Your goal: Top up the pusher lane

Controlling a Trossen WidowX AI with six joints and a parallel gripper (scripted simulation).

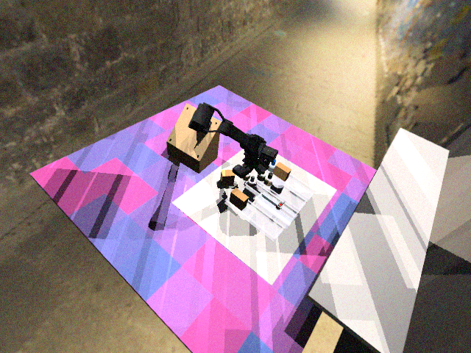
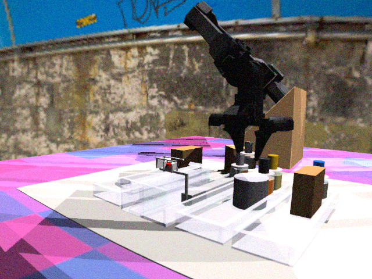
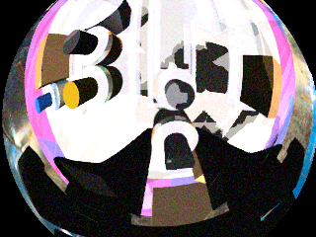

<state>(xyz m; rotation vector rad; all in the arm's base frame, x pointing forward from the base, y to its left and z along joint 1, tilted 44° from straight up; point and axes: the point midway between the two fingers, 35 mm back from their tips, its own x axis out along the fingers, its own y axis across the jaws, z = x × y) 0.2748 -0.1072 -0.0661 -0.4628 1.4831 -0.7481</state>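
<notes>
Right now my gripper tip is 15 cm short of the grey cylinder, 5 cm to the right of it and 3 cm above it. From my gripper tip the other things lie so: red part 21 cm ahead, 8 cm to the right, 2 cm above; then white slab 54 cm ahead, 9 cm to the right, 31 cm above; then clear sprung lane 18 cm ahead, 6 cm to the right, 3 cm below.
</notes>
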